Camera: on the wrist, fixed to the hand. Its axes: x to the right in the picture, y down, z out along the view.
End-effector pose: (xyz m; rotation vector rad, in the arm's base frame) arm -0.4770 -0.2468 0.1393 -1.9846 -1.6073 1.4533
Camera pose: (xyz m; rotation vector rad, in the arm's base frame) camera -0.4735 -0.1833 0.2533 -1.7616 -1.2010 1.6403
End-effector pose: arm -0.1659 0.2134 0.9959 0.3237 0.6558 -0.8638
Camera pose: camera -0.2823 0.2017 0.9379 0.6718 0.4666 -0.9833
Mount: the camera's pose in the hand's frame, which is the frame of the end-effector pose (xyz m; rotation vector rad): -0.0103 -0.0990 -0.0845 0.3925 -0.0153 0.0102
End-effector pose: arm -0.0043 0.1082 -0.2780 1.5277 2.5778 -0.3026
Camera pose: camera -0.0870 0.0732 -0.1833 -1.5824 -2.5159 0.8285
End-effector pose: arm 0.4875 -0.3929 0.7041 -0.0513 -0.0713 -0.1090
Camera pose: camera 0.4721 -0.4947 0.6238 0.3394 -0.1066 -0.0829
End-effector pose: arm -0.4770 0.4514 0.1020 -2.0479 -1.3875 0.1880
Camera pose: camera -0.5202 0.4288 0.2231 -1.7300 -1.2358 0.4444
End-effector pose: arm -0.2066 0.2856 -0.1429 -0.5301 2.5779 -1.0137
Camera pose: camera -0.2111 0.2720 -0.0131 -0.4159 2.2774 -1.4570
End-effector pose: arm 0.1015 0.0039 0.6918 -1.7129 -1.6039 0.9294
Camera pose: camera 0.1143 0.0045 0.8217 -1.4433 -1.3157 1.1757
